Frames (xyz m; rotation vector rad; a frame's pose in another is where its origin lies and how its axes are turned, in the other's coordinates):
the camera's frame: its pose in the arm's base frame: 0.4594 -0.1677 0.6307 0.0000 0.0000 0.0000
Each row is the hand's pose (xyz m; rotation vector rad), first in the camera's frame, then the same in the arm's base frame.
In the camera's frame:
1: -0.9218 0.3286 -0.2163 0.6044 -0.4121 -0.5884
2: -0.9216 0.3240 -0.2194 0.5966 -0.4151 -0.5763
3: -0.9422 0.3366 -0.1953 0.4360 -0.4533 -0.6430
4: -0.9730 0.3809 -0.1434 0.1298 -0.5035 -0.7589
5: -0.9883 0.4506 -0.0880 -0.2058 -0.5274 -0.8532
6: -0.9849 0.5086 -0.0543 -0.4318 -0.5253 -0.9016
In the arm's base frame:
1: -0.4624 0.1609 0.4144 0.6044 -0.4121 -0.5884
2: -0.4622 0.1563 0.4113 0.5966 -0.4151 -0.5763
3: -0.4828 0.1689 0.4354 0.4360 -0.4533 -0.6430
4: -0.5136 0.2132 0.4873 0.1298 -0.5035 -0.7589
5: -0.5289 0.2829 0.5427 -0.2058 -0.5274 -0.8532
6: -0.5255 0.3409 0.5764 -0.4318 -0.5253 -0.9016

